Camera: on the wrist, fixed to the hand. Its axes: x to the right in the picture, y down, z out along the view.
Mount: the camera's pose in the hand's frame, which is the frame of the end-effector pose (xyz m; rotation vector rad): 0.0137 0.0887 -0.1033 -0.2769 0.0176 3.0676
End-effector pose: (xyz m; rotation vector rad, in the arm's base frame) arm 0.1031 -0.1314 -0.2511 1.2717 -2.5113 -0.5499
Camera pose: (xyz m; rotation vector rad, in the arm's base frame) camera 0.0739 -0.1161 -0.1183 -2.3597 -1.2223 0.1491
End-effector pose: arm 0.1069 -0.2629 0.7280 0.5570 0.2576 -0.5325
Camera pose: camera 0.1573 -0.1466 0.6764 0.1373 -0.6269 2.4285
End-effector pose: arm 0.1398 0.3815 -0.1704 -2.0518 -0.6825 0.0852
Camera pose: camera 0.2228 0.2733 -0.1816 1.0245 -2.4456 -1.3015
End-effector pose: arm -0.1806 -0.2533 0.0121 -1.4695 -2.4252 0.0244
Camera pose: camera -0.0824 -0.2139 0.0989 2.6603 -1.4784 -0.2230
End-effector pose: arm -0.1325 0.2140 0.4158 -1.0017 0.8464 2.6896
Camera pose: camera -0.1141 0.0823 0.3836 -0.5314 -0.5358 -0.2572
